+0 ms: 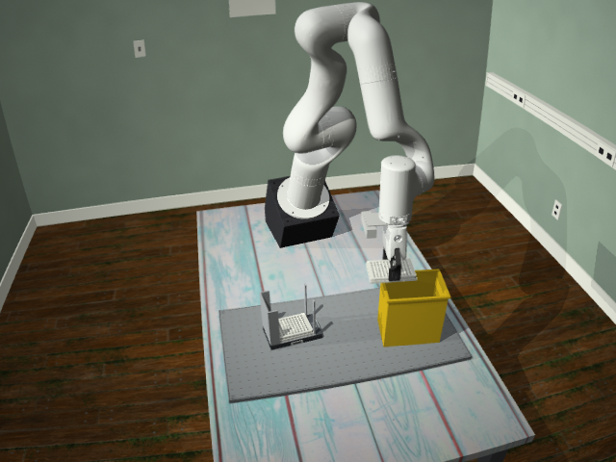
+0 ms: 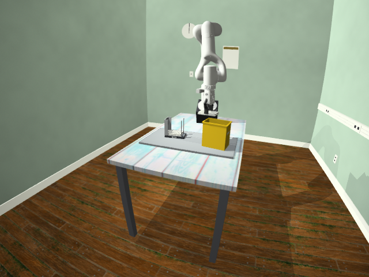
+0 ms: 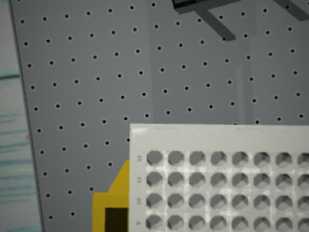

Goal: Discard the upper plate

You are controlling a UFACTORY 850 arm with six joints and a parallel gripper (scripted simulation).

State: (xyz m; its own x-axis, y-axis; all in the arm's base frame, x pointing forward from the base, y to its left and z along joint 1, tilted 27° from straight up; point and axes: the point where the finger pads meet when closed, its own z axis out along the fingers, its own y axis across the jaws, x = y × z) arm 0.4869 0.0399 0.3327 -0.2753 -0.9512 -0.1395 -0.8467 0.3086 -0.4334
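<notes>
The yellow plastics bin is 150 mm below my hand, 70 mm to the left of it and 30 mm ahead of it.
</notes>
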